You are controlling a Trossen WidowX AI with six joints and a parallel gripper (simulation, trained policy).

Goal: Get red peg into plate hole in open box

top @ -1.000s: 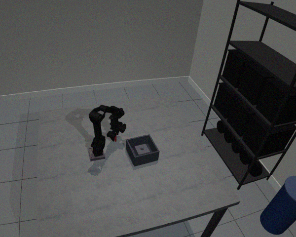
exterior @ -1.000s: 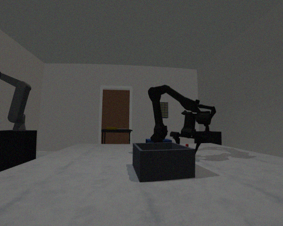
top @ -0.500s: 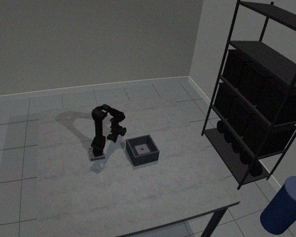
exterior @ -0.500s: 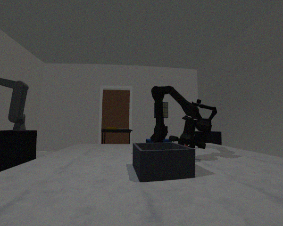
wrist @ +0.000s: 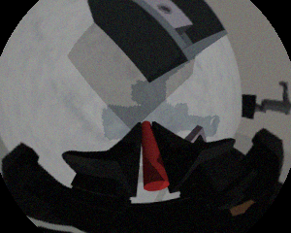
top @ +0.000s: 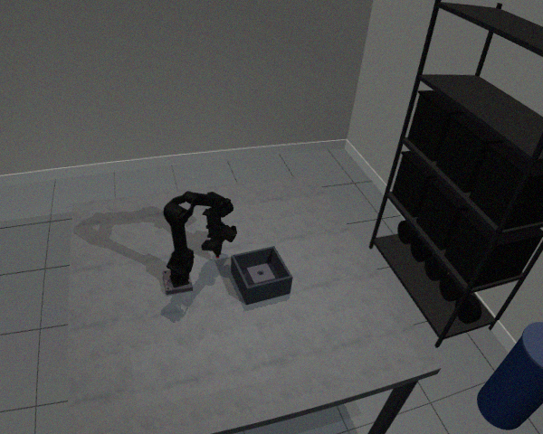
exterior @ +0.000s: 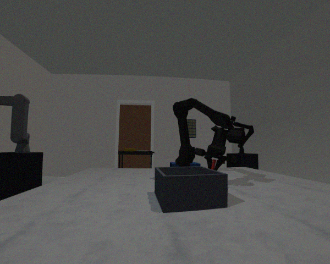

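Now: the plate 16 cm to the right of my gripper tip, 12 cm ahead of it and 1 cm below it. Also, from my gripper tip: dark box: 16 cm to the right, 12 cm ahead, 3 cm below; red peg: 3 cm above, 1 cm to the left.
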